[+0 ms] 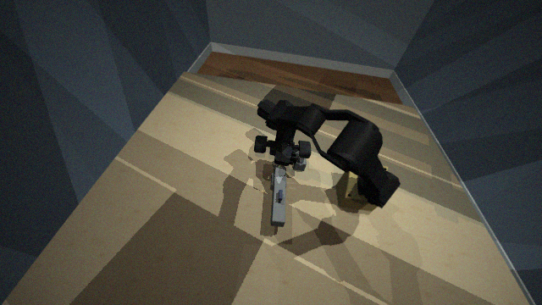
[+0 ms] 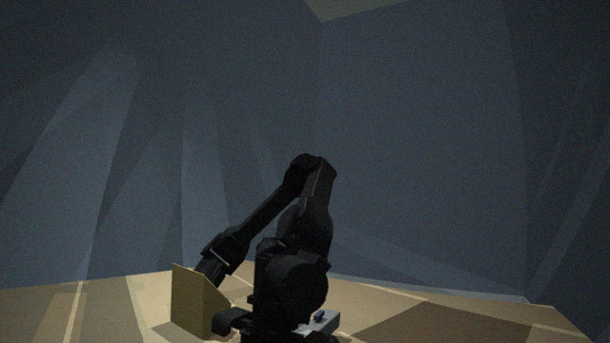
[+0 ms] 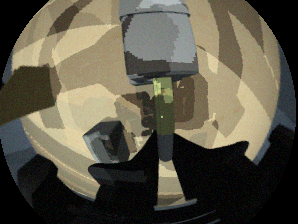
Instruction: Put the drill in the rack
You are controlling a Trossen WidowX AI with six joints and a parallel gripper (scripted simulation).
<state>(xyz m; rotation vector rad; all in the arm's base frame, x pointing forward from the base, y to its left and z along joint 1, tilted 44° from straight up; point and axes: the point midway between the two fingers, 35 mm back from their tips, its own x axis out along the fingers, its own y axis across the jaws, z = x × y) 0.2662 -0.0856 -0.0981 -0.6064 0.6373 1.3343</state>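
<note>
Now: gripper tip 5 cm to the right of the drill and 3 cm below it. From my gripper tip the other things lie so: grey housing (1 cm ahead, 15 cm to the left, 2 cm above); small grey rack (8 cm behind, 1 cm to the right); key (1 cm ahead, 17 cm to the left, 3 cm above).
</note>
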